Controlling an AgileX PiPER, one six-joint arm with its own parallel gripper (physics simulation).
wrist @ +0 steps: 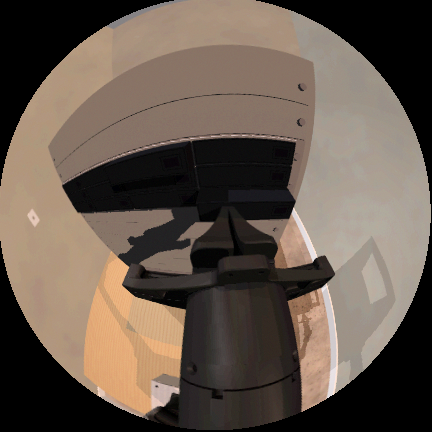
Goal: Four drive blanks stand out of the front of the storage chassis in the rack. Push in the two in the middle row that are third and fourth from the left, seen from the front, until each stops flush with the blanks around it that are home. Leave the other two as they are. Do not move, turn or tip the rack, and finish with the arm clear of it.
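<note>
The rack (215, 70) is a grey-brown cabinet in the upper middle. The storage chassis (243, 175) shows as a black band of drive blanks across its front. At the right end, two blanks look level, one above the other; below them, a drive blank (265, 196) stands out, its upper face lit. A darker strip crosses the blanks further left; whether one stands out there I cannot tell. My gripper (226, 213) is shut and empty, its tips overlapping the lower front of the protruding blank in view. Contact is not clear. The fingers hide part of the lower edge.
A dark arm shadow lies on the rack's lower panel (150, 260). A ribbed orange surface (117, 320) is at lower left, with a pale grey block (164, 386) beside the arm. A speckled brown surface (316, 350) with a white edge is at right.
</note>
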